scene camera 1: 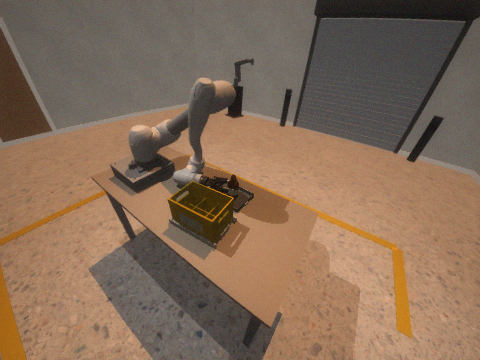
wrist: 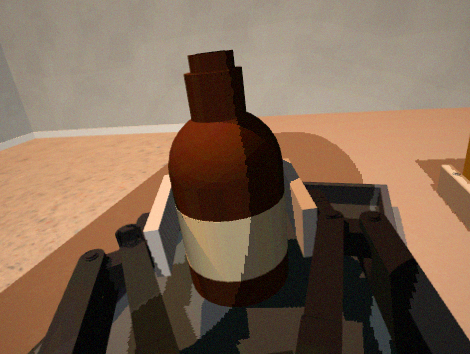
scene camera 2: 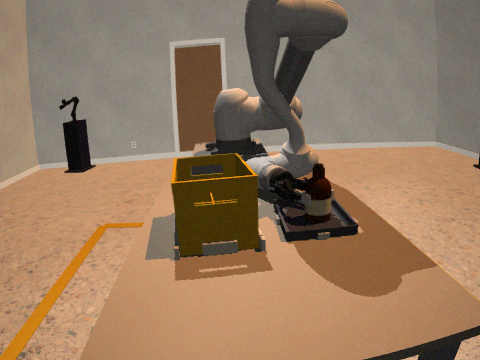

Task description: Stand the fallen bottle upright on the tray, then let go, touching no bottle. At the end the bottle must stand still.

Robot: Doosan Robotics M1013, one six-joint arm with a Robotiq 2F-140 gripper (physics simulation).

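Frame: origin at the arm's base, x ahead, y left, z up, level; centimetres.
Seen in the pictures: gripper, between the fingertips: [scene camera 1: 235,187] [wrist: 229,185] [scene camera 2: 321,198]; arm's base, origin of its link: [scene camera 1: 147,162] [scene camera 2: 234,149].
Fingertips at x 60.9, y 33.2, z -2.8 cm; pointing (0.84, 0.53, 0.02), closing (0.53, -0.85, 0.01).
Note:
Offsets run from my fingertips to a thing's top centre.
The brown bottle {dx -1.3, dy -0.9, dz +9.1 cm} [scene camera 1: 233,182] [scene camera 2: 319,192] [wrist: 227,170] with a cream label stands upright, or very nearly so, over the dark tray {dx -1.9, dy -2.3, dz -4.4 cm} [scene camera 1: 244,204] [scene camera 2: 320,233] [wrist: 345,187]. In scene camera 2 its base appears at the tray's floor; whether it rests on it fully I cannot tell. My gripper [scene camera 2: 318,194] [wrist: 229,185] is shut on the bottle, with one light finger pad on each side of its body. The gripper reaches in low and nearly level from the robot's side. In scene camera 1 the fingertips are small and partly hidden by the bottle.
A yellow crate {dx +5.3, dy -28.9, dz +10.6 cm} [scene camera 1: 201,227] [scene camera 2: 217,220] with inner dividers stands beside the tray, close to the arm's wrist, held by light corner blocks. The arm's base [scene camera 1: 141,172] is at the table's far end. The tray has a raised rim.

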